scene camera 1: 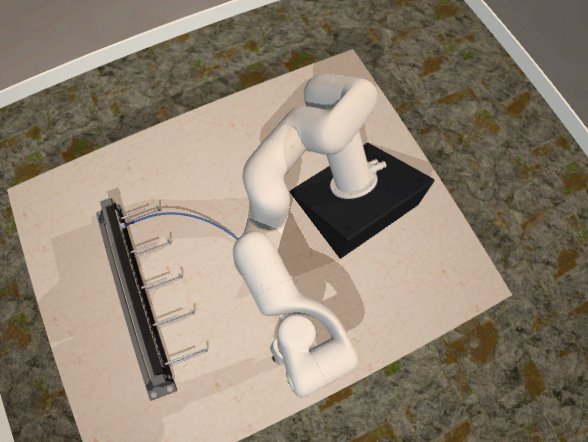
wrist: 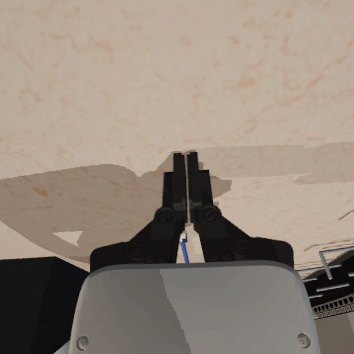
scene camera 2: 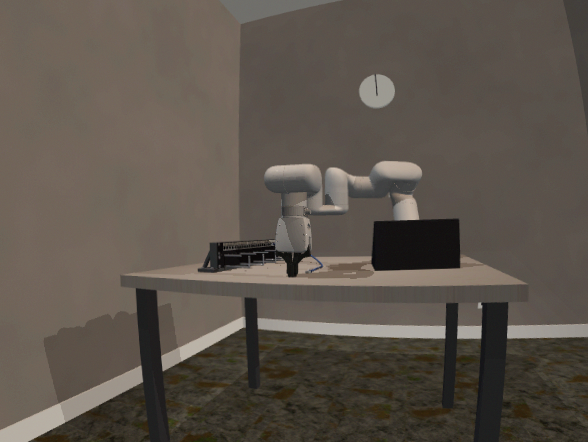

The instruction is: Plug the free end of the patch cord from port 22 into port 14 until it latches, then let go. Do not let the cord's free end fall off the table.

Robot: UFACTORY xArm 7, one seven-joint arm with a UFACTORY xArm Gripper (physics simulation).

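Frame: origin at the arm's base, x ahead, y left, z up, level; centimetres.
Seen in the pictures: gripper, fingertip midpoint: point(wrist: 186, 165) point(scene camera 2: 292, 276); arm's base at its link origin: point(scene camera 1: 353, 183) point(wrist: 43, 314) point(scene camera 2: 409, 244).
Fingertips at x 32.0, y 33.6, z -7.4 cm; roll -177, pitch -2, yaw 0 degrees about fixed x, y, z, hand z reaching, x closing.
Observation:
Offsets run from my fingertips to a thing's top centre.
My gripper point(scene camera 2: 292, 274) point(wrist: 186, 165) is shut and empty, its black fingertips together low over the table. In scene camera 1 the arm hides the fingers. The blue patch cord point(scene camera 1: 172, 213) point(scene camera 2: 321, 265) point(wrist: 185, 253) runs from the far end of the black patch panel @(dz +10.0, dx +27.3, dy -29.2 cm) point(scene camera 1: 131, 282) point(scene camera 2: 217, 256) in a curve and passes under the arm. Its free end, a small clear plug @(dz +1.1, dx -1.2, dy -10.7 cm) point(wrist: 183, 237), shows in the wrist view behind the fingertips, in the gap between the finger bases, and not between the fingertips. Port numbers are too small to read.
Several thin metal cable guides point(scene camera 1: 187, 356) point(wrist: 327, 265) stick out from the panel's front toward the arm. The black base block point(scene camera 1: 360, 200) point(scene camera 2: 416, 244) point(wrist: 35, 295) stands on the table point(scene camera 1: 440, 260) point(scene camera 2: 320, 292). The table's near edge is close to the gripper in scene camera 2.

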